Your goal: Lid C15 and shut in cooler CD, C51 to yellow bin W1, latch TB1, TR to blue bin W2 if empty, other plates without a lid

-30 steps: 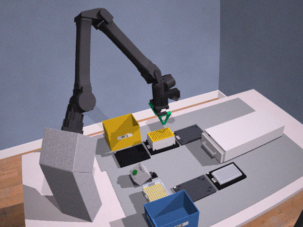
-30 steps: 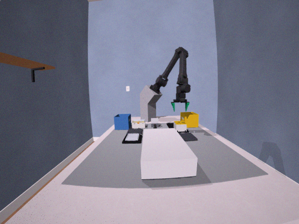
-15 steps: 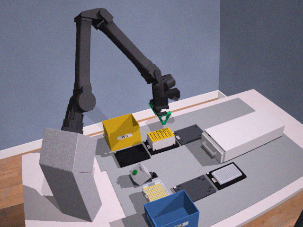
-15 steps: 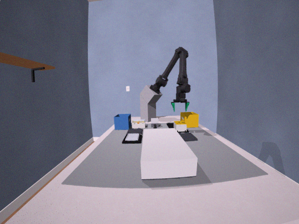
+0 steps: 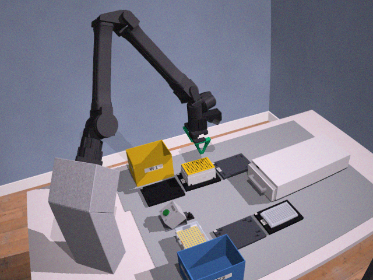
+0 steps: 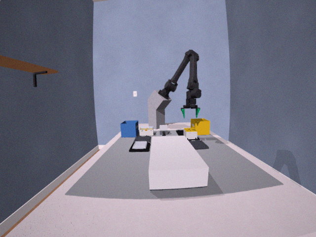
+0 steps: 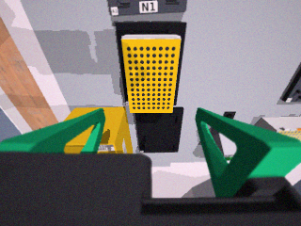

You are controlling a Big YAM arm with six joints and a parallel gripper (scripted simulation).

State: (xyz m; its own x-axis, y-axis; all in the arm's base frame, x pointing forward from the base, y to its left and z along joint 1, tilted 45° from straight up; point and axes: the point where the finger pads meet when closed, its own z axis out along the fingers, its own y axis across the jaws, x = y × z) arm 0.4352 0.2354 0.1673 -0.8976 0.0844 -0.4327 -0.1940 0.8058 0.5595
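Now: hand 10 mm past the tip rack TR, 10 mm to the left of it and 120 mm above it. Also, from my hand: yellow bin W1: 210 mm behind, 80 mm to the left, 130 mm below; then N1 label: 100 mm ahead, 20 mm to the left, 160 mm below; then white assay plate: 210 mm behind, 90 mm to the left, 160 mm below.
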